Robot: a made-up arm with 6 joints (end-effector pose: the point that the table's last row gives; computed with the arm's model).
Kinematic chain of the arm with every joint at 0, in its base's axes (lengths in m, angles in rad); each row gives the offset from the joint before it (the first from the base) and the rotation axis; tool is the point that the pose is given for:
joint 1: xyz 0 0 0.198 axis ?
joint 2: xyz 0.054 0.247 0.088 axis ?
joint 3: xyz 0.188 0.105 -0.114 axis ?
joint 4: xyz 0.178 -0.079 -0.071 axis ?
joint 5: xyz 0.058 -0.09 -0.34 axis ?
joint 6: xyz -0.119 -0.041 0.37 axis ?
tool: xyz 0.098 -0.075 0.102
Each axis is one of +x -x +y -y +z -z.
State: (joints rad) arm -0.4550 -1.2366 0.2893 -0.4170 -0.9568 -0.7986
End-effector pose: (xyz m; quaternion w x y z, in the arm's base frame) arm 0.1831 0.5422 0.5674 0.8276 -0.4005 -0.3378 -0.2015
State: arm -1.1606 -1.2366 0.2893 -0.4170 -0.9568 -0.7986
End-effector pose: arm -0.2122 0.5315 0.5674 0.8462 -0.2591 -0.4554 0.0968
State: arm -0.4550 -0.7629 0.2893 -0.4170 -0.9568 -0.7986
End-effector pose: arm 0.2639 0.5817 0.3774 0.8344 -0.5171 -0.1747 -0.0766
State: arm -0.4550 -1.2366 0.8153 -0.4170 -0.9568 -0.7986
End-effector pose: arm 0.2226 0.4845 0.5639 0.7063 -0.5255 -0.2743 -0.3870
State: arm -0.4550 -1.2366 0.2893 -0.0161 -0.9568 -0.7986
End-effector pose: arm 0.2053 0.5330 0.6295 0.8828 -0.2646 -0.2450 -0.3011
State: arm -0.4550 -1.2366 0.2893 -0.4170 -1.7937 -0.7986
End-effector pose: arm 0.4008 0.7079 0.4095 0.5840 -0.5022 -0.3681 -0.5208
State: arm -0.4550 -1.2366 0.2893 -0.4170 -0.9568 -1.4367
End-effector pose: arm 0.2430 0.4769 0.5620 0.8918 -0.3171 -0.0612 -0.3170
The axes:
joint 1: -z
joint 2: +y
joint 3: -x
joint 4: -z
joint 5: +x
joint 6: -y

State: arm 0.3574 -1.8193 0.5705 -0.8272 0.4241 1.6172
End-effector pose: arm -0.1894 0.0087 0.7805 0.1159 -0.2662 -0.8985 0.3293
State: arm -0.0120 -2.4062 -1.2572 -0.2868 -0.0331 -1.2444
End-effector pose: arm -0.0558 0.3676 0.8934 0.6269 -0.2506 -0.5179 0.5254
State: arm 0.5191 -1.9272 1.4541 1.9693 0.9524 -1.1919
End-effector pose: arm 0.2147 -0.0832 0.3038 0.1771 0.0522 -0.9638 -0.1926
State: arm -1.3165 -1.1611 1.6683 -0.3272 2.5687 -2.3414
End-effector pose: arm 0.2937 -0.0253 0.6699 0.2550 -0.3680 0.4864 0.7503
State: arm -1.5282 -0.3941 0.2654 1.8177 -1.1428 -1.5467
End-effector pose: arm -0.1337 0.5881 0.2240 0.6581 -0.1079 0.6393 -0.3829
